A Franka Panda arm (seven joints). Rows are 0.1 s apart.
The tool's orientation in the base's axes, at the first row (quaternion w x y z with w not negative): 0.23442 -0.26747 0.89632 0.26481
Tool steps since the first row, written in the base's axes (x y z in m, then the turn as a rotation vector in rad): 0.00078 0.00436 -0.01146 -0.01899 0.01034 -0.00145; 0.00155 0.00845 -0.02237 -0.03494 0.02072 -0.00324; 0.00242 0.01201 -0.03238 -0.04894 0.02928 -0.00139; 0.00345 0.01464 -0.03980 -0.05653 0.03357 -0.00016; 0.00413 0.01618 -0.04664 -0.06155 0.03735 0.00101; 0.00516 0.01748 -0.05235 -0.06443 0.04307 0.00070; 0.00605 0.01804 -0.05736 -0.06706 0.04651 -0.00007; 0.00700 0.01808 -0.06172 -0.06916 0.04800 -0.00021
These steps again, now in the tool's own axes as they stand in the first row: 0.00431 -0.00135 0.01143 0.01133 0.01837 0.00200; 0.00841 -0.00269 0.02228 0.02056 0.03481 0.00513; 0.01212 -0.00416 0.03216 0.02694 0.05004 0.00498; 0.01458 -0.00549 0.03959 0.03039 0.05813 0.00452; 0.01737 -0.00719 0.04583 0.03214 0.06427 0.00451; 0.01935 -0.00887 0.05118 0.03243 0.07000 0.00737; 0.02130 -0.01076 0.05552 0.03361 0.07379 0.00928; 0.02303 -0.01283 0.05908 0.03473 0.07607 0.00970
